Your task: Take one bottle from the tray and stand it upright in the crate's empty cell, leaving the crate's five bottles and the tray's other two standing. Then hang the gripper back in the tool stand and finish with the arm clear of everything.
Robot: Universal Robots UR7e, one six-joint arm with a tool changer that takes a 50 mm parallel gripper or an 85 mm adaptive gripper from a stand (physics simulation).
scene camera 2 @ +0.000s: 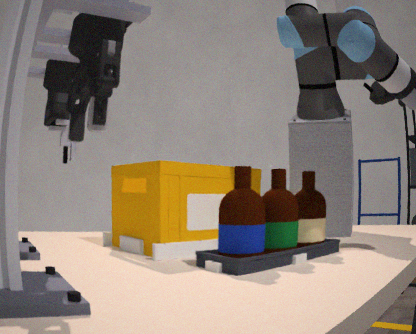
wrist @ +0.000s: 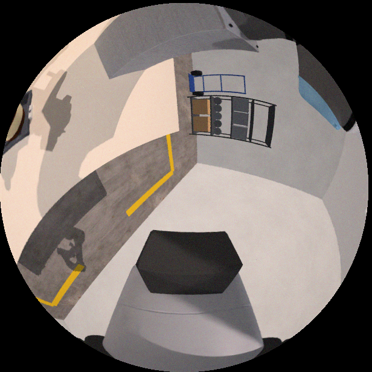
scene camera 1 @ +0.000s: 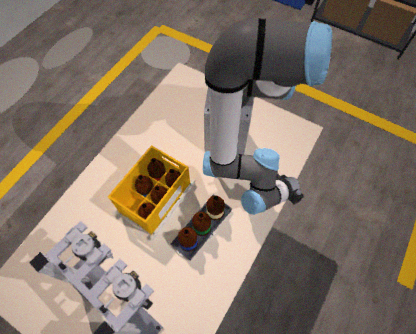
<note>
I see a gripper (scene camera 2: 97,41), a gripper (scene camera 2: 57,78) and a tool stand (scene camera 2: 46,293).
</note>
